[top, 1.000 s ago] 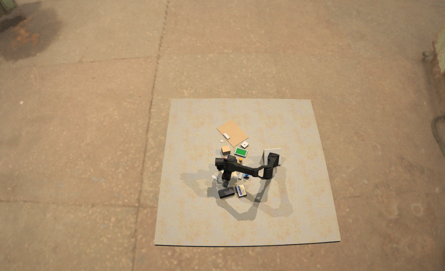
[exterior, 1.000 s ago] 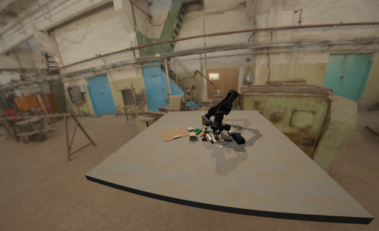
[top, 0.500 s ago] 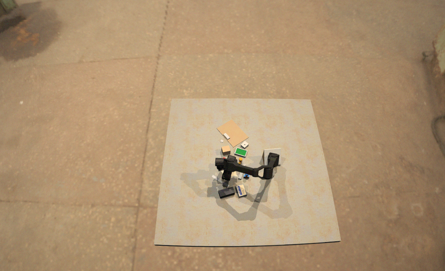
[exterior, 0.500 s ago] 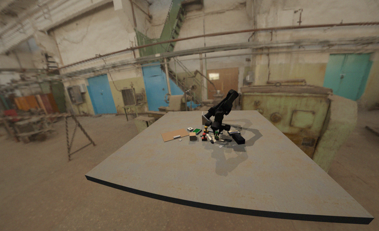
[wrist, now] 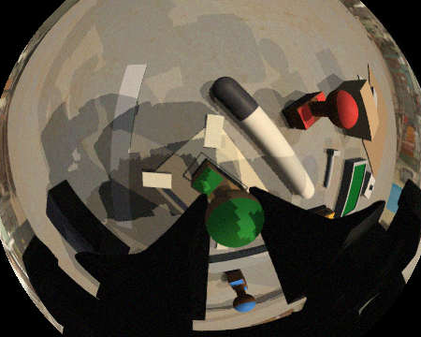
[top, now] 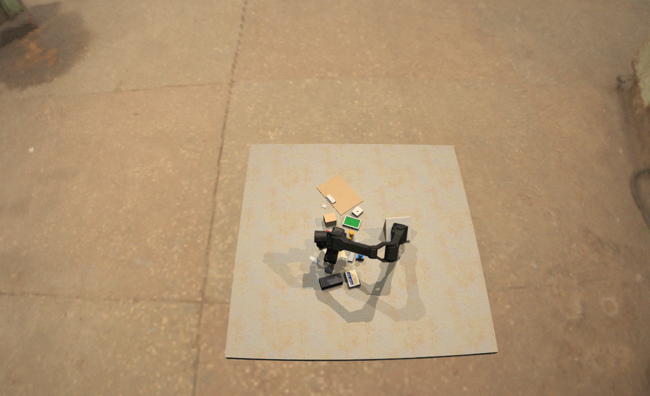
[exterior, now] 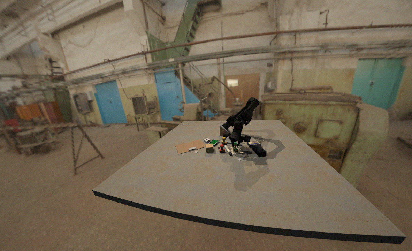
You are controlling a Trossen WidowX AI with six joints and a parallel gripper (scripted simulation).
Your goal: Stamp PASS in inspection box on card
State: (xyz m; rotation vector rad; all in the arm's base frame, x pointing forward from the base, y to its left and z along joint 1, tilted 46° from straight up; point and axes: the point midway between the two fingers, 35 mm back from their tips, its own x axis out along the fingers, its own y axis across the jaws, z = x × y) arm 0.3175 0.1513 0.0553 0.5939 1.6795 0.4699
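My gripper tip is 10 mm past the cream card and 30 mm above it. Also, from my gripper tip: green stamp: 10 mm below; white marker: 30 mm ahead, 40 mm to the right, 20 mm below; red stamp: 40 mm ahead, 90 mm to the right, 10 mm below.
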